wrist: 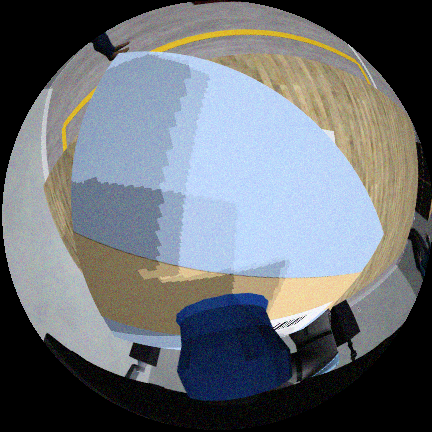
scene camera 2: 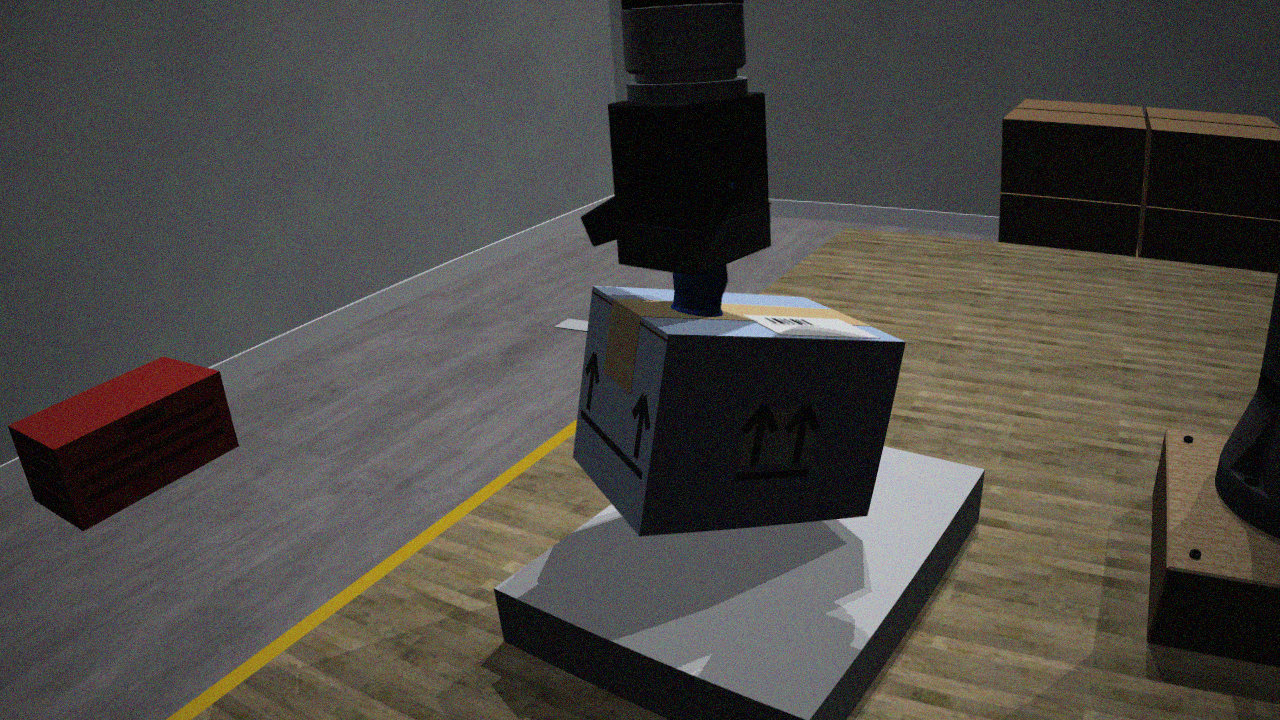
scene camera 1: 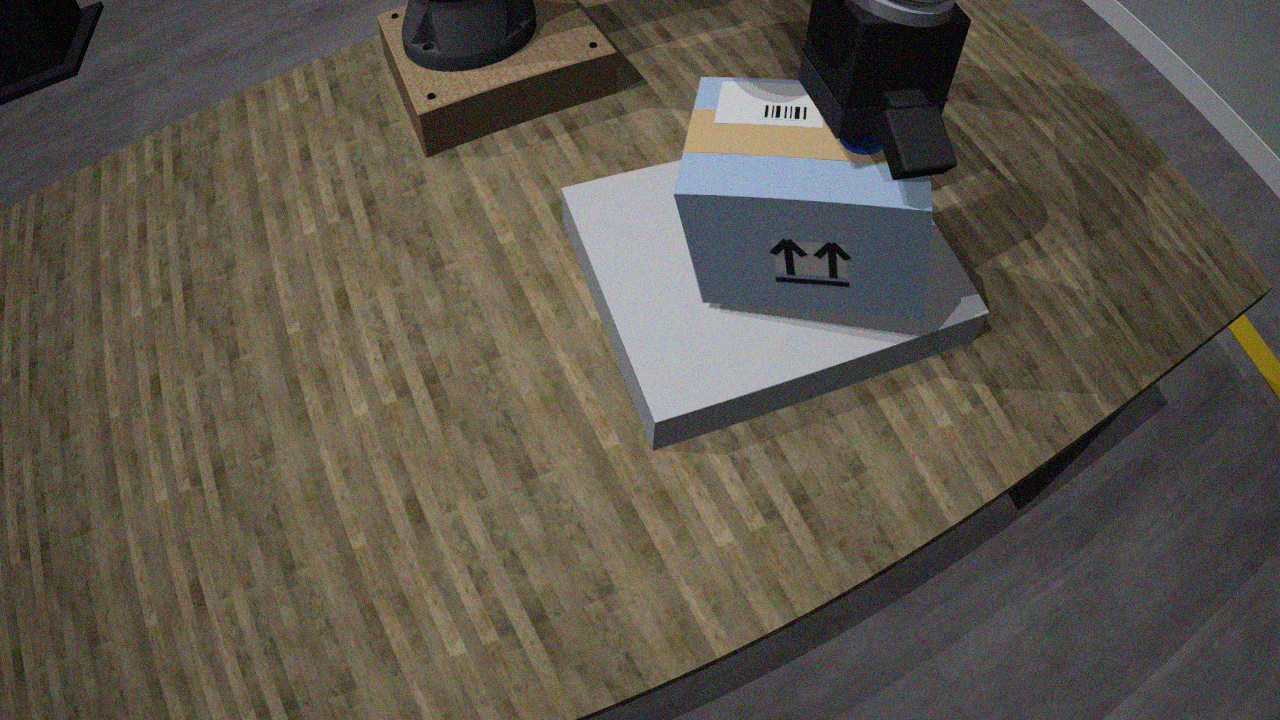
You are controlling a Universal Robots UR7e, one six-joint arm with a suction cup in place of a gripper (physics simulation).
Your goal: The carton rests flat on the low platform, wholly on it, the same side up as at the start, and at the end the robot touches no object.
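Where they show: hand, tool point: (wrist: 230, 295) (scene camera 2: 700, 324) (scene camera 1: 857, 148); arm's base, link origin: (scene camera 1: 468, 31).
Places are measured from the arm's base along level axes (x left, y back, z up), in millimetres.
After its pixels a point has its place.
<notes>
The blue-grey carton (scene camera 1: 805, 223) {x 183, y -446, z 114 mm} (scene camera 2: 769, 402) {x 257, y -339, z 105 mm} (wrist: 260, 175) hangs from my suction cup, with its up arrows pointing up and its taped, labelled face on top. It is slightly tilted and turned relative to the platform's edges. My gripper (scene camera 1: 861, 145) (scene camera 2: 698, 308) (wrist: 225, 305) is shut on the carton, its blue cup pressed on the tape off-centre on the top. The low white platform (scene camera 1: 626, 268) {x 84, y -360, z -18 mm} (scene camera 2: 930, 483) {x 97, y -289, z -18 mm} is under the carton, with a small gap and a shadow between them. One lower corner is close to the platform's edge in the first scene view; the far underside is hidden.
The wooden robot pedestal (scene camera 1: 510, 98) {x 29, y -111, z -24 mm} (scene camera 2: 1217, 573) {x 138, y -56, z -2 mm} stands beside the platform on the table. Brown boxes (scene camera 2: 1074, 170) stand at the back. A red box (scene camera 2: 116, 438) is beyond the yellow floor line (scene camera 2: 402, 537). Part of a person (wrist: 104, 46) shows at the wrist view's upper left.
</notes>
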